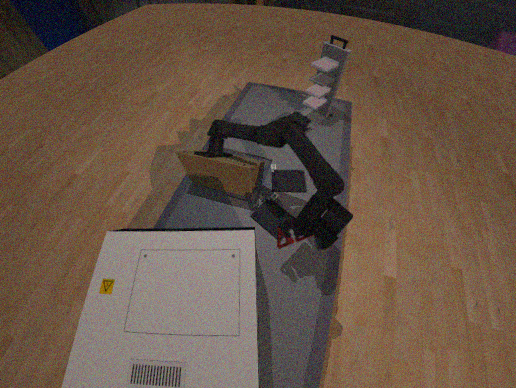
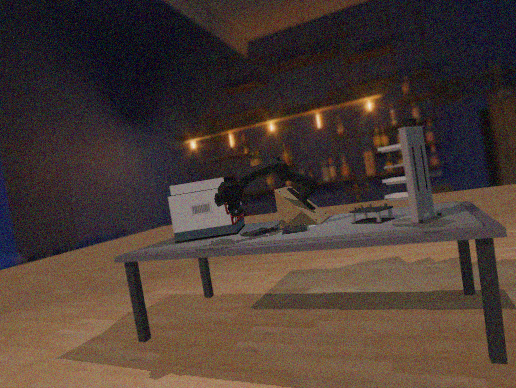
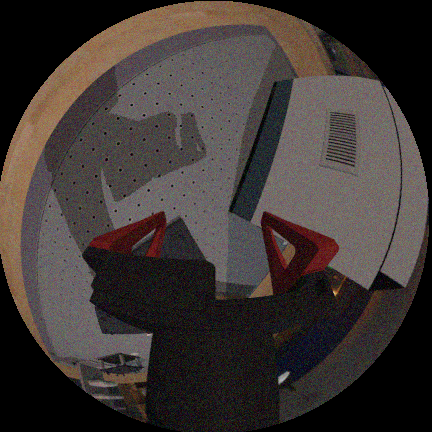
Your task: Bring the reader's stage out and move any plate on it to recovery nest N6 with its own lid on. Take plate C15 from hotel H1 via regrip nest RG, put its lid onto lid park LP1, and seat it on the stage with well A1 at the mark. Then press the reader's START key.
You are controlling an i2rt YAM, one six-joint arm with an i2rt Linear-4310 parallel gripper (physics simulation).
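Pixels of known places: gripper, fingertip midpoint: [image 1: 287, 243] [image 2: 230, 219] [image 3: 213, 216]; arm's base, link origin: [image 1: 214, 155] [image 2: 300, 199].
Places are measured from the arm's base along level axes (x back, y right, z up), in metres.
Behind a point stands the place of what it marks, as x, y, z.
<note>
The reader, a white box [image 1: 185, 300] @(-0.277, 0.487, 0.200) [image 2: 182, 216] @(-0.460, 0.532, 0.017) [image 3: 310, 200] @(-0.356, 0.326, 0.015) with a dark base, stands at one end of the bench; its stage and START key cannot be made out. My gripper [image 1: 295, 239] @(-0.428, 0.222, -0.031) [image 2: 235, 215] @(-0.428, 0.222, -0.031) [image 3: 213, 216] @(-0.428, 0.222, -0.031) is open and empty, its red fingers apart above the bench beside the reader. The tall grey hotel tower [image 1: 341, 51] @(-0.350, -0.667, 0.255) [image 2: 416, 175] @(-0.362, -0.695, 0.065) stands at the far end with several pale shelves or plates; their labels are unreadable. Dark flat pads [image 1: 289, 181] @(-0.335, -0.089, -0.119) [image 1: 270, 215] @(-0.321, 0.112, -0.117) lie between them. I cannot tell which is RG, LP1 or N6.
A tilted wood-coloured panel [image 1: 225, 172] @(-0.102, 0.074, 0.021) [image 2: 294, 202] @(-0.145, -0.026, -0.003) stands by the arm's base. A low legged stand [image 2: 372, 208] @(-0.230, -0.468, -0.069) [image 3: 121, 362] @(-0.254, -0.375, -0.087) is near the tower. The perforated bench top [image 3: 150, 90] @(-0.576, 0.292, -0.129) has its edge close to the arm's shadow.
</note>
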